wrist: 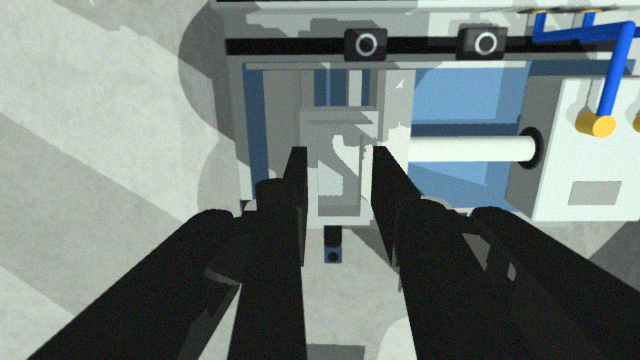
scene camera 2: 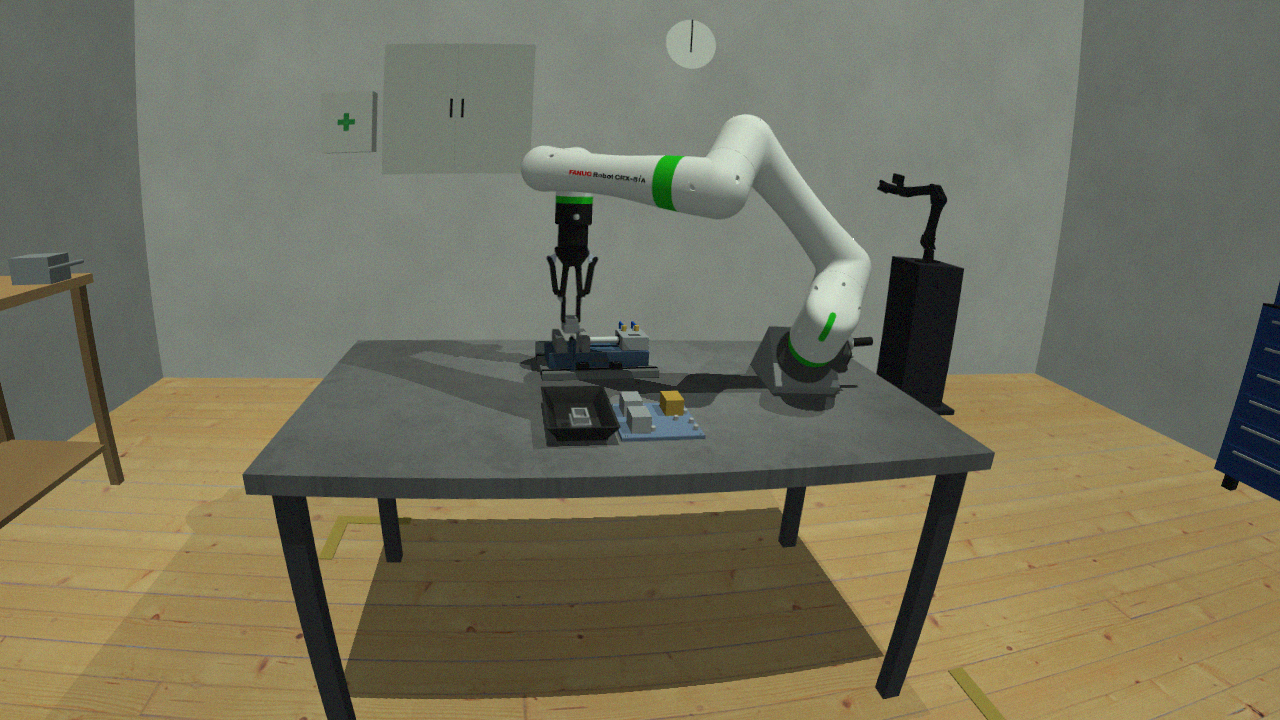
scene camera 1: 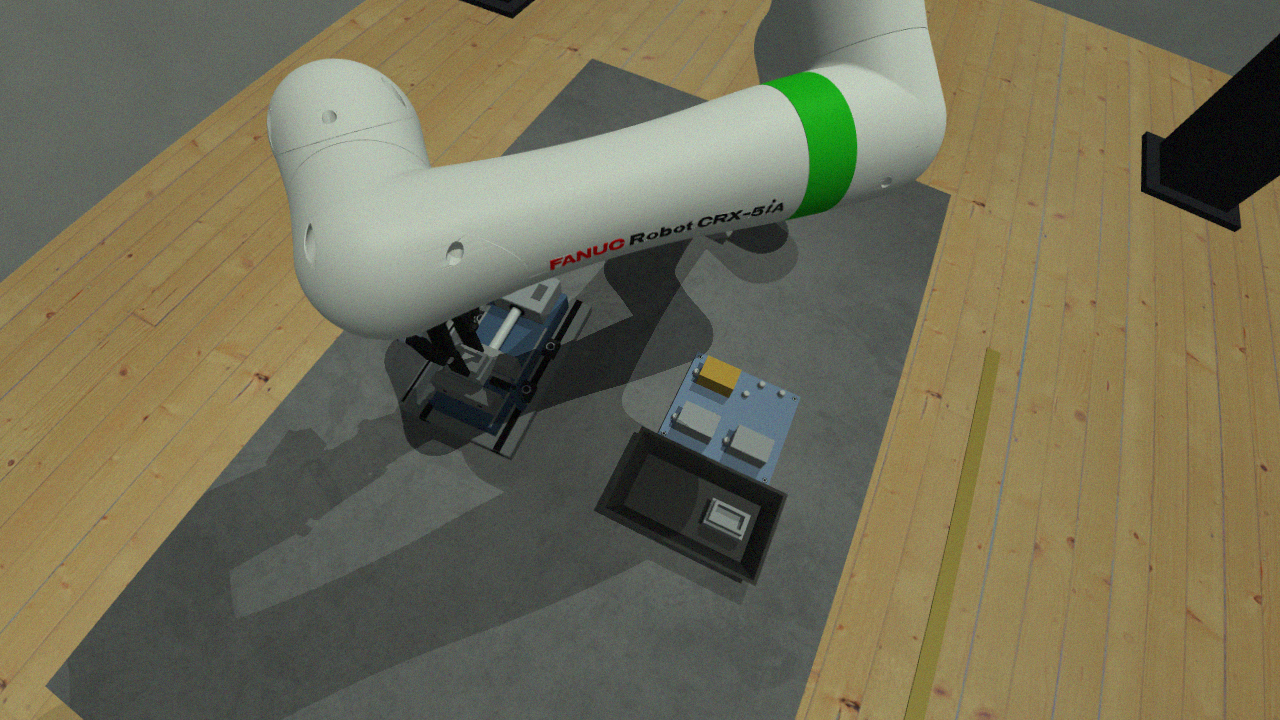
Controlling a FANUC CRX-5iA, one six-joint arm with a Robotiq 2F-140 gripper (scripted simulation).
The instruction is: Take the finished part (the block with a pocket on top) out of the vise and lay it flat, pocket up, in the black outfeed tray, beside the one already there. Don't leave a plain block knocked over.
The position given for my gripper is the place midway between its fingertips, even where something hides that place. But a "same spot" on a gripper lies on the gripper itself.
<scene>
my gripper: wrist 338, 171; scene camera 2; scene camera 1
same spot on blue vise: (scene camera 1: 524, 335) = (wrist: 467, 177)
same spot on my gripper: (scene camera 1: 440, 337) = (scene camera 2: 562, 278)
</scene>
